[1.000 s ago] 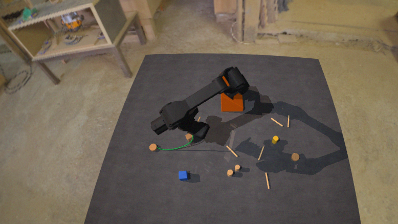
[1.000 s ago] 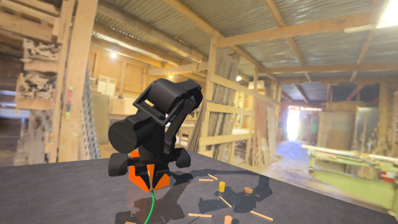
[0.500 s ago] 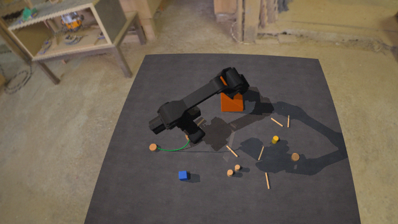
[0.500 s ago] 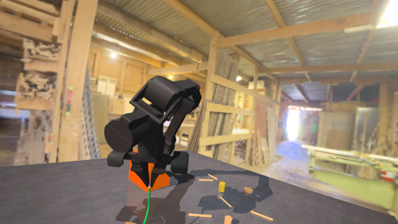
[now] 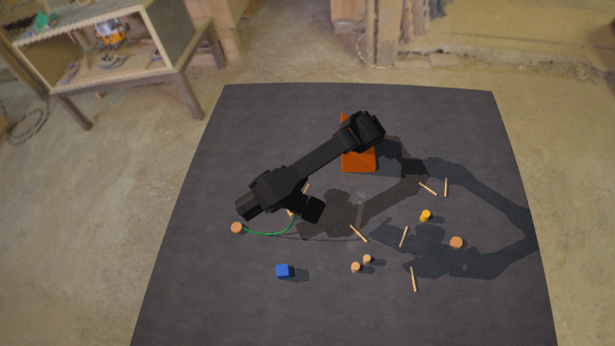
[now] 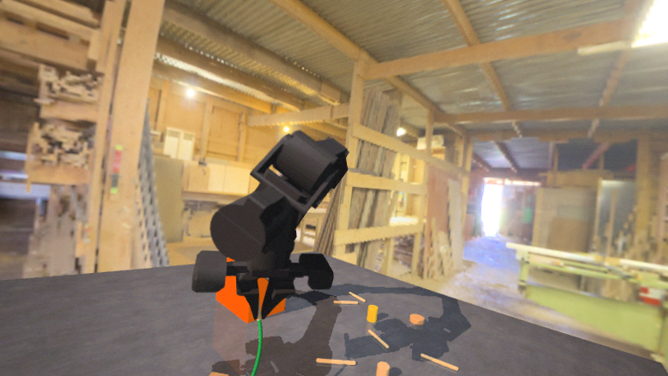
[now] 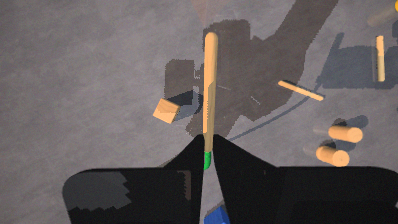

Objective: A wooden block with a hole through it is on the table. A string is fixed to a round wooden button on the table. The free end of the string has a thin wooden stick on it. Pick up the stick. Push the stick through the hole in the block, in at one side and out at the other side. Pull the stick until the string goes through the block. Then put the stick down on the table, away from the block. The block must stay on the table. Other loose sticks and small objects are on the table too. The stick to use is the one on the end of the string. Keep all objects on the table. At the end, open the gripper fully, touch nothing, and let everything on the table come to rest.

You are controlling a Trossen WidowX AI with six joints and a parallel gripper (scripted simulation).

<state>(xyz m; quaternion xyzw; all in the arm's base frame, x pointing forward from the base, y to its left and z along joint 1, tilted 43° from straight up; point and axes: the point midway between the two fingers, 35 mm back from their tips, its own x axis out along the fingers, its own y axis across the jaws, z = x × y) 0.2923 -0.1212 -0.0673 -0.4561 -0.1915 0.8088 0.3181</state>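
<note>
Right now my gripper tip is 1 cm to the right of the thin wooden stick, 1 cm below it and 1 cm past it. From my gripper tip the other things lie so: blue cube 17 cm ahead, 12 cm below, 3 cm to the right; wooden block 12 cm below, 4 cm to the right, 4 cm behind; round wooden button 22 cm to the right, 13 cm below, 4 cm ahead.
</note>
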